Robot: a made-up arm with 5 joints.
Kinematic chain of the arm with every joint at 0, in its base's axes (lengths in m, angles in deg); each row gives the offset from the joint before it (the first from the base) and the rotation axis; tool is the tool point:
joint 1: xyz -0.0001 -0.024 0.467 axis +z
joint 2: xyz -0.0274 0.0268 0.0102 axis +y
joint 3: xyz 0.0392 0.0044 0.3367 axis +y
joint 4: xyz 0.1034 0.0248 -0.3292 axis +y
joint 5: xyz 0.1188 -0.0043 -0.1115 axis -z
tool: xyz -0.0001 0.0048 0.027
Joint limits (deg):
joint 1: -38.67..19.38
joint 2: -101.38..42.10
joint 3: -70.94..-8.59
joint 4: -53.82..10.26
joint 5: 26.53..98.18
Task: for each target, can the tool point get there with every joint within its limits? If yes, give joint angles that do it. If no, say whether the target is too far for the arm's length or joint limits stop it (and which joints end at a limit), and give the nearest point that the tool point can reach.
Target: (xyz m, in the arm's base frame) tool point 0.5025 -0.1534 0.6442
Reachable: yes | joints -20.56 20.34 -53.60 -35.70 42.22
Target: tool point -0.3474 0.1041 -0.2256
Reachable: no: joint limits stop it (at a limit: joint 1, joint 2, joint 3, joint 4, joint 5) | nearest point 0.1329 0.0822 0.2246 | short by 0.659 m
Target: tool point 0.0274 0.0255 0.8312
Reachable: yes | joints -17.00 -86.52 -14.24 3.66 41.60
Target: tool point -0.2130 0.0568 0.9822
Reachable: yes | joints -7.68 -79.95 -46.21 -28.04 92.29
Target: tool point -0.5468 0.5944 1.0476
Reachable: no: too far | nearest point -0.3949 0.3602 0.8719 | short by 0.330 m
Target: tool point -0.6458 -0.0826 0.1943
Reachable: no: joint limits stop it (at a limit: joint 2, joint 3, joint 4) | nearest point -0.5704 -0.0758 0.7587 | short by 0.569 m
